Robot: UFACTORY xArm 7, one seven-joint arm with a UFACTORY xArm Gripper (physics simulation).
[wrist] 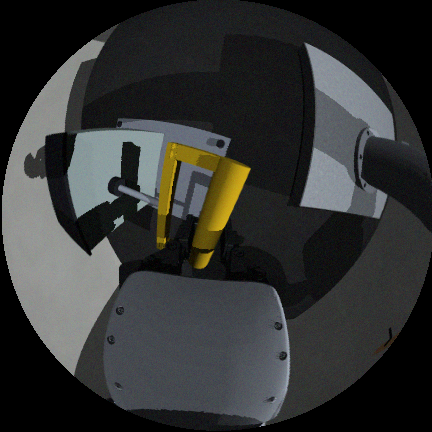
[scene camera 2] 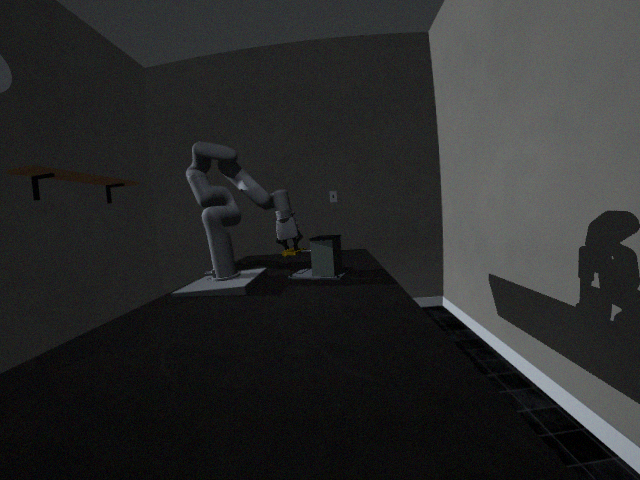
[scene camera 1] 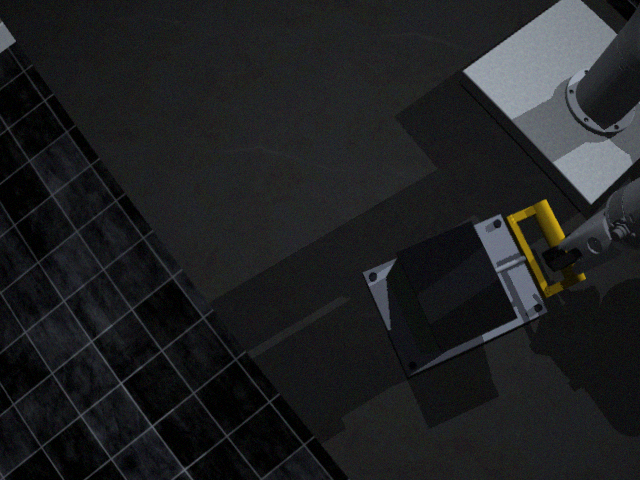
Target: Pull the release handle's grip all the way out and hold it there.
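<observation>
The release handle's yellow grip (scene camera 1: 551, 224) (scene camera 2: 290, 252) (wrist: 222, 200) is a rectangular loop with a thick round bar on its outer side. A thin metal rod (scene camera 1: 510, 264) (wrist: 136, 193) joins it to the housing (scene camera 1: 454, 289) (scene camera 2: 324, 256) (wrist: 110, 170), a box with a pale green face, and a length of rod shows between the two. The grip stands apart from the box face, level above the table. My gripper (scene camera 1: 562, 258) (scene camera 2: 290, 249) (wrist: 208, 226) is shut on the round bar near one end, with a dark finger on each side. The fingertips are partly hidden by the bar.
The housing stands on a light grey base plate (scene camera 1: 379, 299) (scene camera 2: 301, 273) (wrist: 200, 132) with bolts at its corners. The arm's white pedestal (scene camera 1: 527, 82) (scene camera 2: 217, 287) (wrist: 335, 170) is close to the grip's outer side. Scene camera 2 shows a wall shelf (scene camera 2: 77, 177) at the left.
</observation>
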